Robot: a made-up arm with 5 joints.
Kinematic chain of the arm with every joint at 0, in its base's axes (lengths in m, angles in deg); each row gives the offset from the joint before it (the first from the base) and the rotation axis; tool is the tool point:
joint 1: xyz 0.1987 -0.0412 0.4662 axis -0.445 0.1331 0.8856
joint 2: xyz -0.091 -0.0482 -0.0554 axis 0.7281 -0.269 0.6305
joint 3: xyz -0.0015 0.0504 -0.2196 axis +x
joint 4: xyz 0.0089 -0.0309 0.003 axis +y
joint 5: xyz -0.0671 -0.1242 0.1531 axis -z
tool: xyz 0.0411 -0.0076 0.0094
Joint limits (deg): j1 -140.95..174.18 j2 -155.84..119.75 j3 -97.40..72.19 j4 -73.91..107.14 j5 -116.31..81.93
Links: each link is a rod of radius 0.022 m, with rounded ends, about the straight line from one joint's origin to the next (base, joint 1, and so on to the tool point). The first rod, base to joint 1, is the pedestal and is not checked.
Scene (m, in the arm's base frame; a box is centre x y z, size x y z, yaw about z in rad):
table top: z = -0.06
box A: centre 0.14 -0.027 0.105 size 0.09 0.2 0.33 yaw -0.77
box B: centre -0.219 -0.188 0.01 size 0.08 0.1 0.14 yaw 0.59
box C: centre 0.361 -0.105 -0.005 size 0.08 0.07 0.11 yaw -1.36
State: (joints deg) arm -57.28 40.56 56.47 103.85 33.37
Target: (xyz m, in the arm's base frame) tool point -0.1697 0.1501 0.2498
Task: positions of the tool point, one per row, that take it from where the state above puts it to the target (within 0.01 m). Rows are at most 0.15 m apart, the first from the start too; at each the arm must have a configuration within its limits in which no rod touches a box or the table.
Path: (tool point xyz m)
1: 0.4673 0.0185 0.1619
2: 0.4206 -0.0029 0.1083
3: 0.3662 0.0177 0.0661
4: 0.3213 0.0771 0.0456
5: 0.2096 0.1223 0.0303
6: 0.0939 0.1512 0.0460
7: -0.0142 0.1636 0.0912
8: -0.1048 0.1618 0.1614
9: -0.1697 0.1501 0.2498

